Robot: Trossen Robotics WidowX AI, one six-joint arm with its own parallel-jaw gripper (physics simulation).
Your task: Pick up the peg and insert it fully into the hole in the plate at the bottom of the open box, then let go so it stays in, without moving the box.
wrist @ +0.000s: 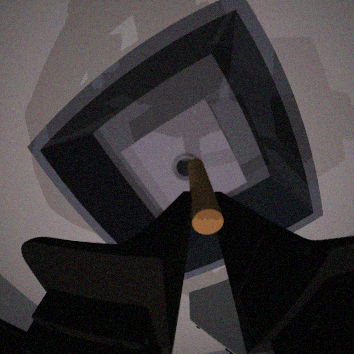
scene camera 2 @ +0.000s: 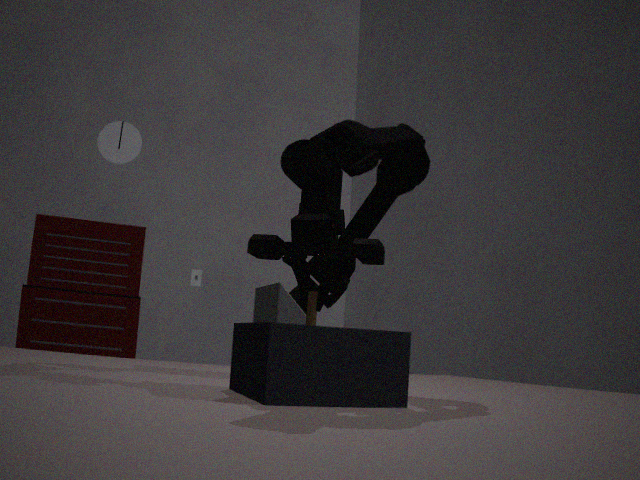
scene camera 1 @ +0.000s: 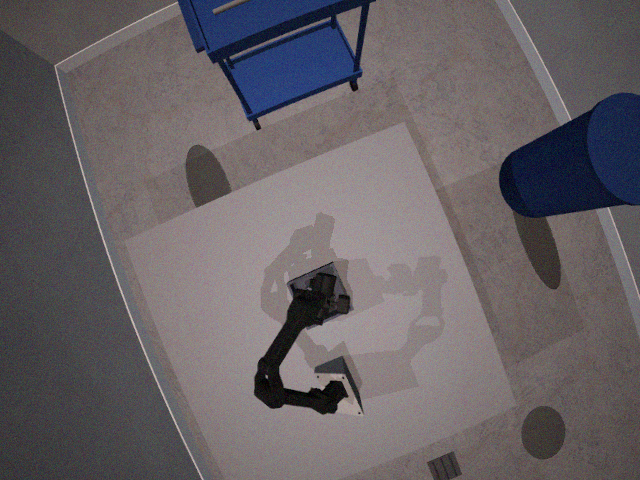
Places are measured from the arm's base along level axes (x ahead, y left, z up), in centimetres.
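Pixels of known places: gripper, fingertip midpoint: (wrist: 201, 198) (scene camera 2: 312, 311); arm's base, link origin: (scene camera 2: 291, 309) (scene camera 1: 339, 388).
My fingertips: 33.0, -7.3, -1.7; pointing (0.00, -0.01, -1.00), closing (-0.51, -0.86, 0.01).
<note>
For each thing: its middle in the pictures, then the offset to it from my fingertips, as dx, dy, dz. Level surfaces: height alone.
- orange-brown round peg, body centre: (wrist: 199, 184) (scene camera 2: 311, 320) +0.2, -0.2, -1.3
- dark open box, body centre: (wrist: 185, 163) (scene camera 2: 314, 363) (scene camera 1: 320, 294) +0.2, +0.7, -7.2
- pale plate, body centre: (wrist: 185, 159) +0.2, +0.7, -8.6
- table, surface height: dz -12.1
The orange-brown round peg (scene camera 2: 311, 308) (wrist: 204, 197) is held upright between the fingers, its top end facing the wrist camera. My gripper (scene camera 2: 313, 304) (wrist: 201, 198) is shut on the peg, over the open box. The dark open box (scene camera 1: 293, 283) (scene camera 2: 336, 366) (wrist: 70, 195) stands on the table, and the peg's lower part goes below its rim in scene camera 2. The pale plate (wrist: 160, 175) lies at the box bottom. Its round hole (wrist: 183, 167) shows beside the peg's far end in the wrist view, partly covered by the peg. How far the peg's tip is above the plate cannot be told.
The arm's wedge-shaped base mount (scene camera 1: 353, 400) (scene camera 2: 266, 304) (wrist: 210, 310) stands on the table (scene camera 1: 206, 258) (scene camera 2: 129, 428), behind the box in scene camera 2. A blue cart (scene camera 1: 294, 80), a blue barrel (scene camera 1: 558, 165) and a red cabinet (scene camera 2: 82, 284) stand beyond the table.
</note>
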